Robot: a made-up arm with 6 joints.
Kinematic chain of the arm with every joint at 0, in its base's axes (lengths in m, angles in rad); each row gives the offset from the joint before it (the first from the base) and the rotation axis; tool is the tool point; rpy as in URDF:
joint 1: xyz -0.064 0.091 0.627 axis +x
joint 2: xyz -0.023 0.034 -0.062 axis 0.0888 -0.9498 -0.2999
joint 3: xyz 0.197 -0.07 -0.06 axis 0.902 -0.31 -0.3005
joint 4: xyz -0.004 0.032 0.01 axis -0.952 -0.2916 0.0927
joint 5: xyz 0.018 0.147 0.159 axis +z
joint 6: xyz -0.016 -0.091 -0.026 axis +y
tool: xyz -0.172 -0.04 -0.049 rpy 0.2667 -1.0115 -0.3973
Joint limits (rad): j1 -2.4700..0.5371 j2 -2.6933..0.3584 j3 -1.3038..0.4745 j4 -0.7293..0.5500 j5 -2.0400..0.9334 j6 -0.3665..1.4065
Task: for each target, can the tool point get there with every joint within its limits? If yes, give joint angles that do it. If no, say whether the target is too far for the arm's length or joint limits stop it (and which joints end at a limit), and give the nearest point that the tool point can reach.
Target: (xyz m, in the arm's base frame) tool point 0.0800 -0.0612 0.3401
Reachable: yes | joints -2.0839 -0.7169 -0.3488 -0.6044 -1.5256 0.3716
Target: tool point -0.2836 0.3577 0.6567
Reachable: yes | joints -0.3755 -2.3777 -1.0232 -0.2106 -1.5995 0.5569
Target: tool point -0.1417 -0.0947 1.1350
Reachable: no: joint limits stop it (at a limit: joint 1, joint 4, joint 5, joint 6) | nearest point -0.1326 -0.0748 1.0540 | short by 0.084 m
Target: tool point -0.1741 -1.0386 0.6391
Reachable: no: too far | nearest point -0.1232 -0.4212 0.6325 | short by 0.620 m
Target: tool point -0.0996 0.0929 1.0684
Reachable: no: joint limits stop it (at a limit: joint 2, joint 3, joint 4, joint 5) | nearest point -0.0620 0.0926 0.9931 | short by 0.084 m
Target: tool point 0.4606 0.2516 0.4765
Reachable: no: joint limits stop it (at a limit: joint 3, joint 4, joint 5) | nearest point 0.3408 0.2278 0.4988 | short by 0.124 m
